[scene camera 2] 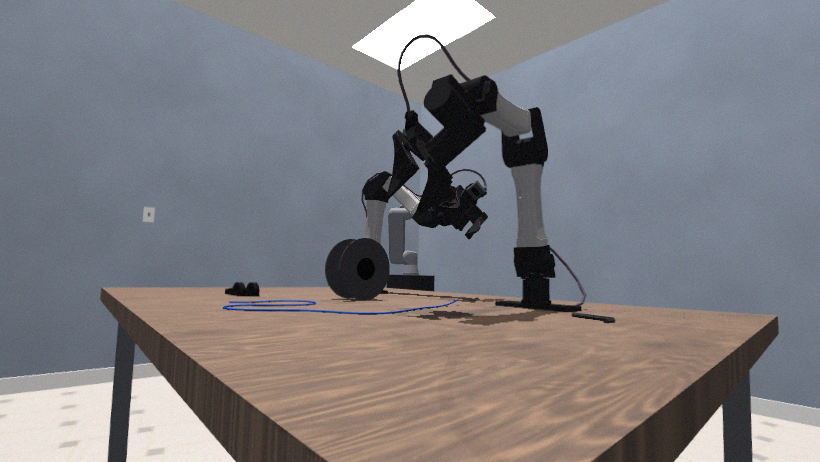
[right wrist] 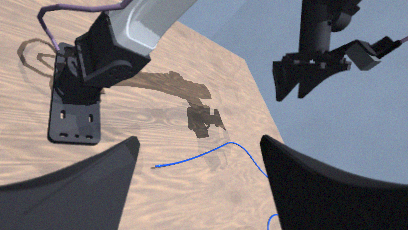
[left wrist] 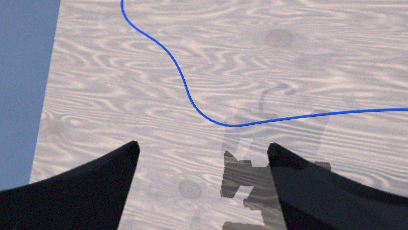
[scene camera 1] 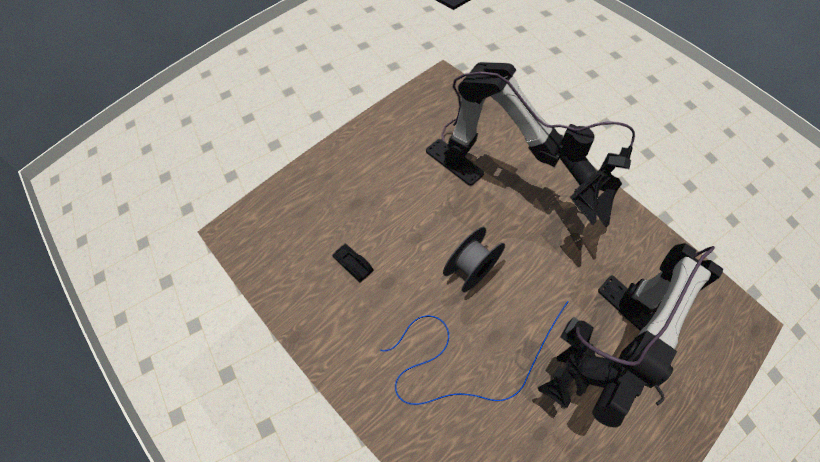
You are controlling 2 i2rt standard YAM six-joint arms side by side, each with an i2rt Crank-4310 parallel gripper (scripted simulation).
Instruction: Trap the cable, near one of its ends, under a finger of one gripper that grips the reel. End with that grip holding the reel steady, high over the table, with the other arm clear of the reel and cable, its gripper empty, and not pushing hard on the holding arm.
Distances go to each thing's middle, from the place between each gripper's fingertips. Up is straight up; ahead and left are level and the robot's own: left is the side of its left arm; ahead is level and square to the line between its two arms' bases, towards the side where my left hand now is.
Now: the reel [scene camera 2: 364, 268] 240 mm ahead of my right hand [scene camera 1: 601, 224], 190 mm to the right of it and 150 mm below it. From my right hand the other things lie so: black bracket-like object [scene camera 1: 346, 256] (460 mm ahead, 450 mm to the right, 220 mm below).
My left gripper is now 130 mm past the reel, 330 mm to the left of it and 130 mm above it. Also, from my left hand: black bracket-like object: 90 mm ahead, 590 mm to the right, 200 mm below.
